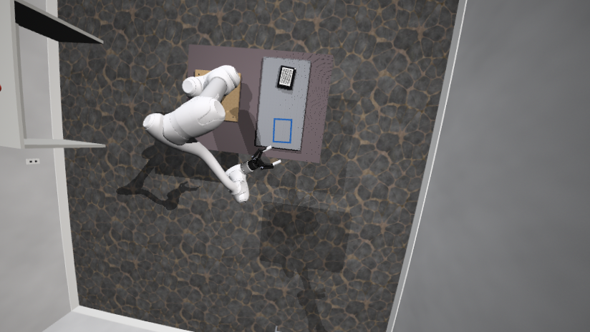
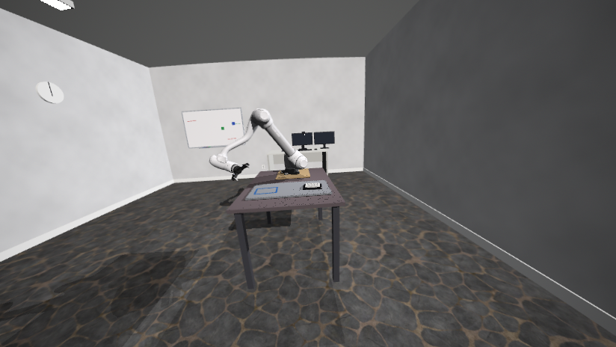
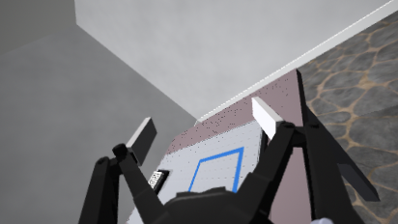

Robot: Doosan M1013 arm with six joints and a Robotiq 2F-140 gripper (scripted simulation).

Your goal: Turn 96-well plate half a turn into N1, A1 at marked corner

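My hand is 30 mm short of the white 96-well plate, 600 mm to the right of it and 150 mm above it. Also, from my hand: small white corner mark (90 mm ahead, 670 mm to the left, 160 mm below); black plate nest N1 (30 mm ahead, 600 mm to the left, 170 mm below).
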